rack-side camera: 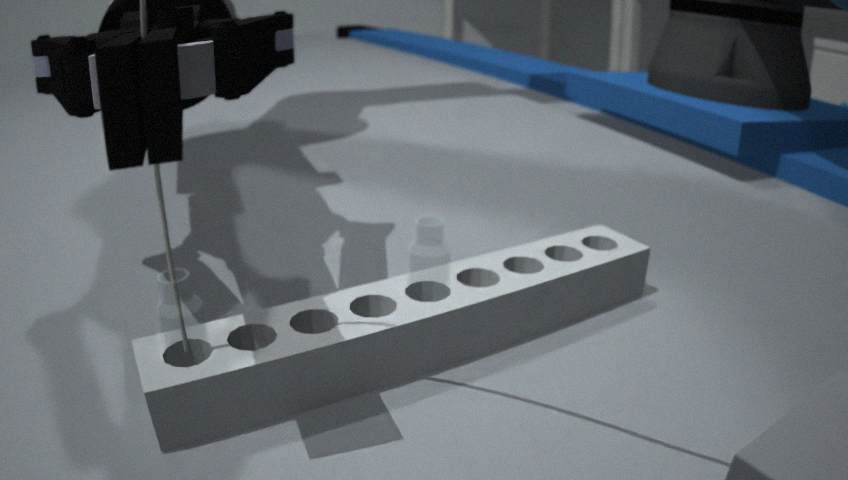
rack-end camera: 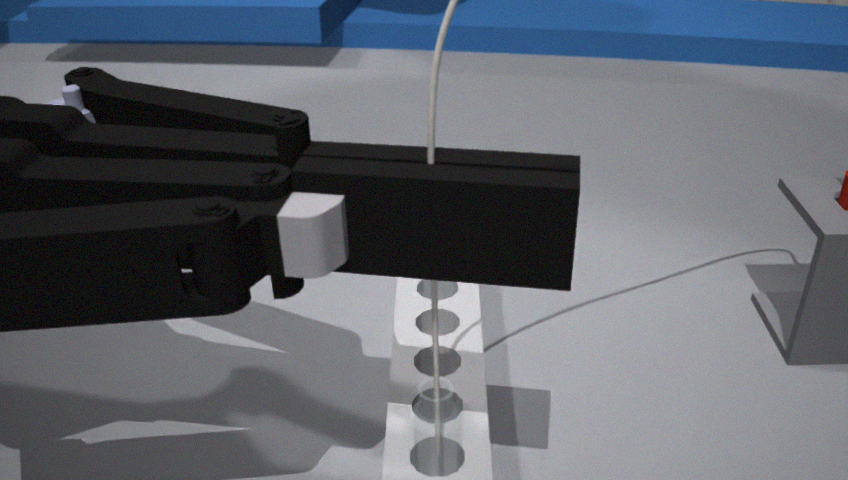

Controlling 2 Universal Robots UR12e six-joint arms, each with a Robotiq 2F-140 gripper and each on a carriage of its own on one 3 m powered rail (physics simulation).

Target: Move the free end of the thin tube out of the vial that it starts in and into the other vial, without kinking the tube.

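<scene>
The white rack [rack-side camera: 392, 356] [rack-end camera: 398, 440] holds two clear vials. One vial [rack-side camera: 172, 309] [rack-end camera: 435, 389] stands in the end hole, at the left in the rack-side view and nearest in the rack-end view. The other vial [rack-side camera: 429, 252] stands near the rack's middle in the rack-side view. The thin tube [rack-side camera: 164, 226] [rack-end camera: 435, 95] runs down through the mouth of the end-hole vial, its lower end inside. My right gripper [rack-side camera: 146, 155] [rack-end camera: 559, 169] is shut on the tube above that vial. The tube looks nearly straight below the fingers and curves gently above them. My left gripper does not show.
A grey bracket [rack-end camera: 803, 297] with a red part [rack-end camera: 845, 193] on top stands at the right of the rack-end view. A grey block [rack-side camera: 803, 428] shows at the rack-side view's lower right. The blue rail [rack-side camera: 666, 98] [rack-end camera: 595, 41] runs behind. A thin curved shadow crosses the surface.
</scene>
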